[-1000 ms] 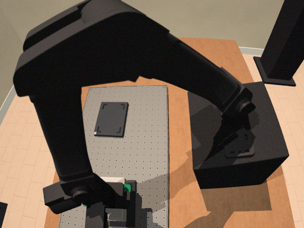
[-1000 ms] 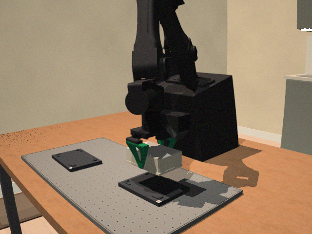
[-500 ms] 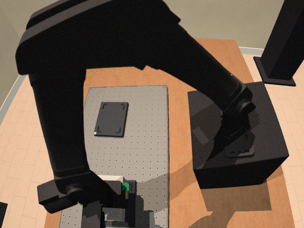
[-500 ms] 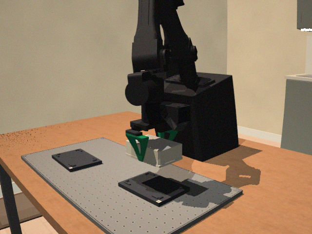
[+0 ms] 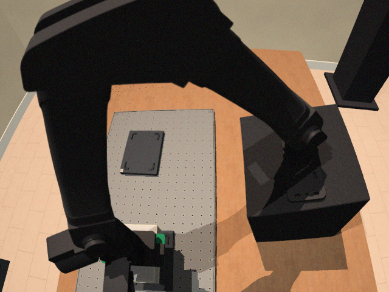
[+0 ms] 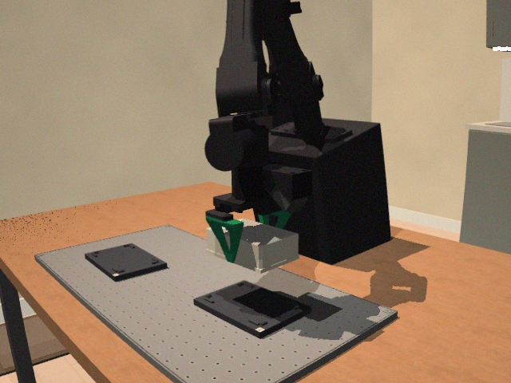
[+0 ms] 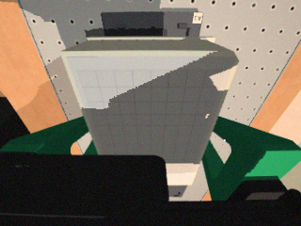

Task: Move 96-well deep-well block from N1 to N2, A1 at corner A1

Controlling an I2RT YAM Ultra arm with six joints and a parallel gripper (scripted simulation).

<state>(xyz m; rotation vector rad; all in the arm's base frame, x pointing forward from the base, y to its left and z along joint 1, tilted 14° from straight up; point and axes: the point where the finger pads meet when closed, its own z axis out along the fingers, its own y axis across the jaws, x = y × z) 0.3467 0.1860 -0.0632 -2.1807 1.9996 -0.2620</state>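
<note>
My hand is 1 cm below the 96-well deep-well block. Also, from my hand: nest N1: 10 cm below; nest N2: 8 cm ahead, 33 cm to the right, 10 cm below.
</note>
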